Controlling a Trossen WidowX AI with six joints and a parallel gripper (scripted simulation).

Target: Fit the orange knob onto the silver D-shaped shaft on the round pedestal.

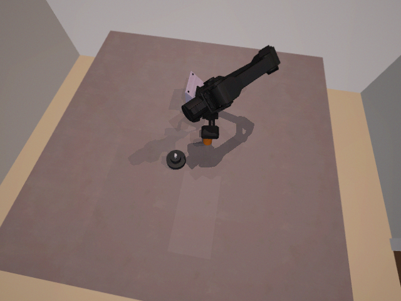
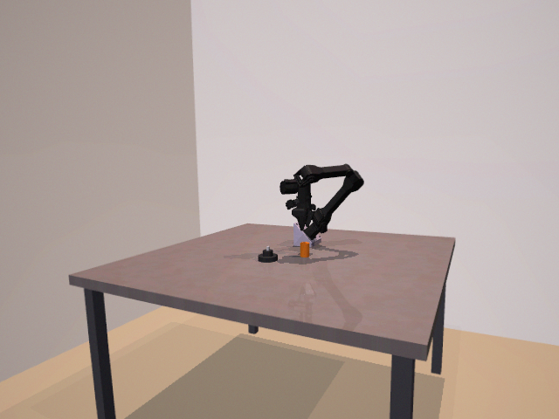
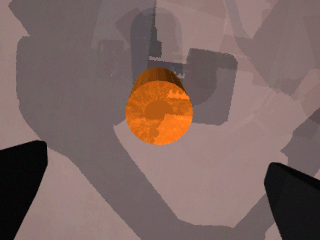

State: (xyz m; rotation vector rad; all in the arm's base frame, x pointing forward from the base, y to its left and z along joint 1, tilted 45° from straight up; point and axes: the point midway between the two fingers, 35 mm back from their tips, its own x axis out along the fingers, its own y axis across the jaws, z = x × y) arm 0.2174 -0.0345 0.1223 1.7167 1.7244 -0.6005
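The orange knob lies 80 mm below my gripper tip. The rest, counted from my gripper tip: black round pedestal: 110 mm ahead, 120 mm to the right, 90 mm below.
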